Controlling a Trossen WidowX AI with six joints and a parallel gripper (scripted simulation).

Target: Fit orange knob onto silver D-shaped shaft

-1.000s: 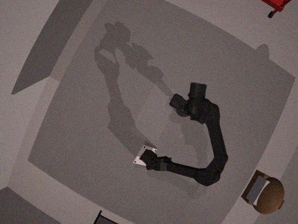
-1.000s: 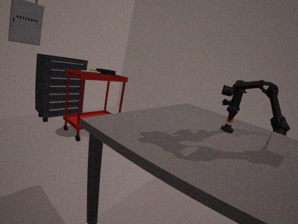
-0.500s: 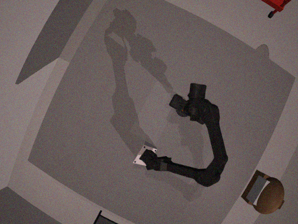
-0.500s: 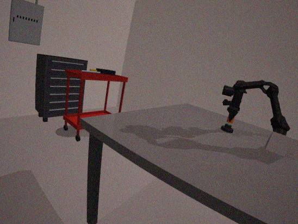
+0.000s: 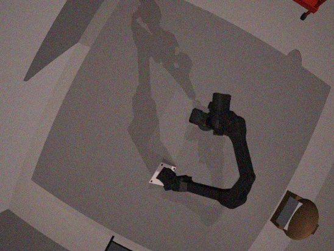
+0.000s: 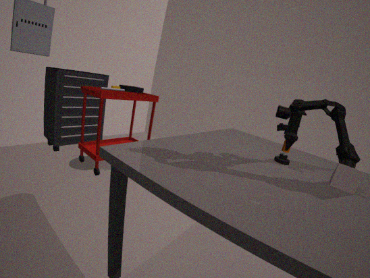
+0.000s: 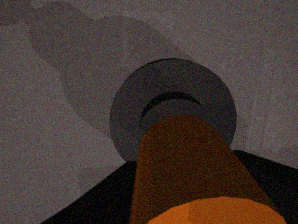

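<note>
My gripper tip is now 3 cm below the orange knob. Round my gripper tip: dark round pedestal: 4 cm below.
</note>
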